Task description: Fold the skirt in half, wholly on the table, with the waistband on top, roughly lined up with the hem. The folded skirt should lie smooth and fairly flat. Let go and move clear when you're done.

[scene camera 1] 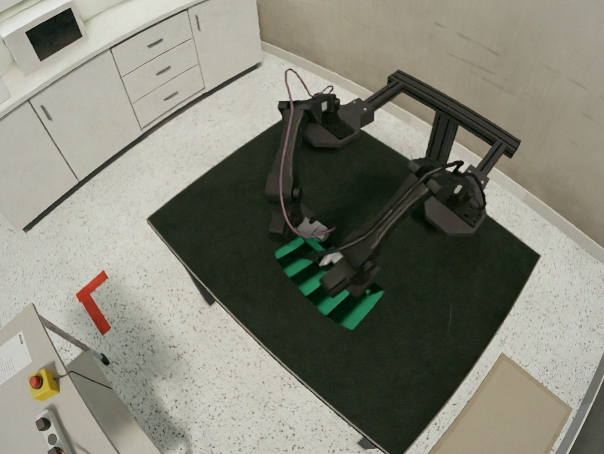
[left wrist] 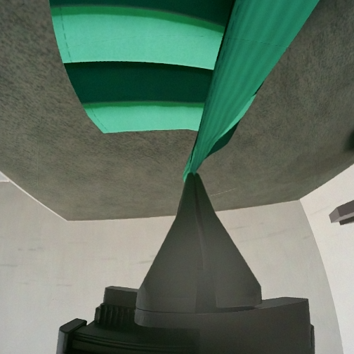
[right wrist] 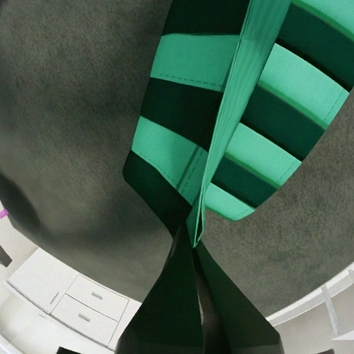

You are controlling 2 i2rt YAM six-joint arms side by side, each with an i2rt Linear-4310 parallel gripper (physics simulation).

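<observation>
The green pleated skirt (scene camera 1: pixel 310 286) (left wrist: pixel 140 37) (right wrist: pixel 305 85) has its hem part spread on the dark table, with light and dark stripes. Its ribbed waistband (left wrist: pixel 255 50) (right wrist: pixel 239 95) is raised as a taut band between the grippers, above the striped cloth. Cloth shows on both sides of the band in both wrist views. My left gripper (left wrist: pixel 191 176) is shut on one end of the waistband. My right gripper (right wrist: pixel 183 229) is shut on the other end, where a small loop of cloth shows at the tips. In scene camera 1 the arms hide both fingertips and much of the skirt.
The dark table (scene camera 1: pixel 225 280) extends around the skirt. The arms' bases are fixed to a black frame (scene camera 1: pixel 460 117) at the table's back edge. The left arm reaches over the skirt, close beside the right gripper's light body (scene camera 1: pixel 312 229). A thin cable (scene camera 1: pixel 282 185) hangs along the right arm.
</observation>
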